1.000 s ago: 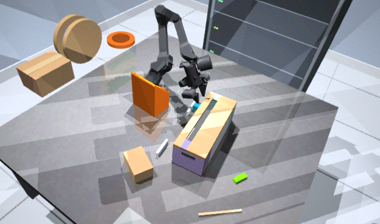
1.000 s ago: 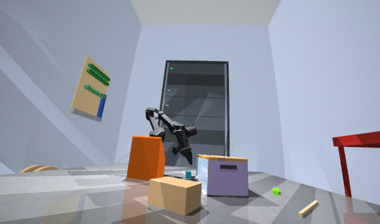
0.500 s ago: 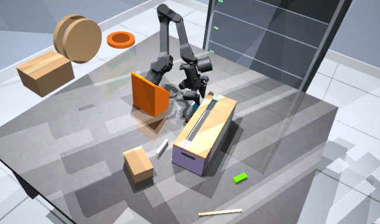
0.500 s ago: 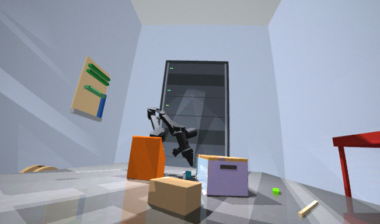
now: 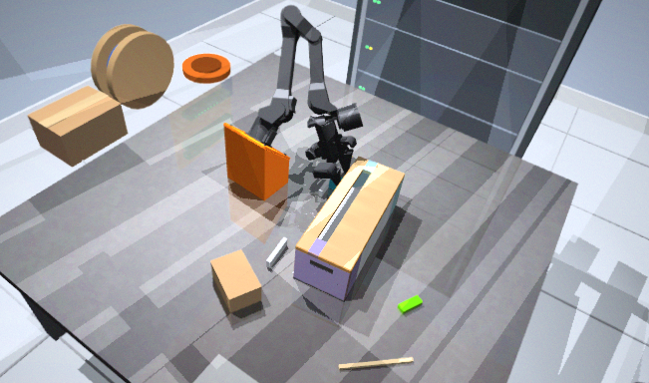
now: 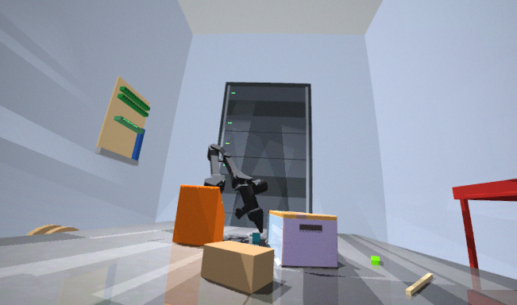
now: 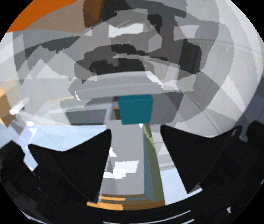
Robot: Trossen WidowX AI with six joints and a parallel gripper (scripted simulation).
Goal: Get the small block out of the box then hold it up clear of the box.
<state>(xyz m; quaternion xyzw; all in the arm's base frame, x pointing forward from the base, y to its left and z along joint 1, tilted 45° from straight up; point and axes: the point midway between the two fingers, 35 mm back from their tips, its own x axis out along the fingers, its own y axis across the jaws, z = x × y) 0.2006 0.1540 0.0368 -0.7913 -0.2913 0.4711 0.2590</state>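
Right now the teal block is 20 mm behind my gripper tip and 20 mm below it. Round my gripper tip: wooden stick 390 mm ahead, 400 mm to the right, 30 mm below; then long box 90 mm ahead, 150 mm to the right, 20 mm above.
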